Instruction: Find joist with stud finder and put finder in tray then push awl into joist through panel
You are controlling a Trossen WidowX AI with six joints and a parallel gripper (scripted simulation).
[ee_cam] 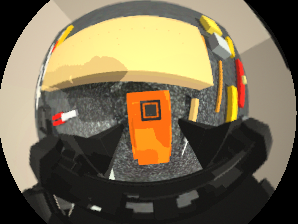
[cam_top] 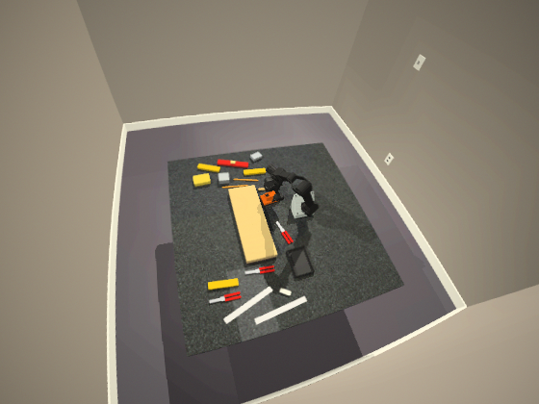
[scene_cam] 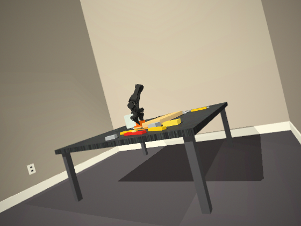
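The awl lies 20 mm behind my gripper tip, 80 mm to the right of it and 20 mm below it. Also, from my gripper tip: grey block: 270 mm ahead, 230 mm to the right, 10 mm below; red level: 170 mm ahead, 370 mm to the right, 10 mm below; orange stud finder: 10 mm ahead, 20 mm above.
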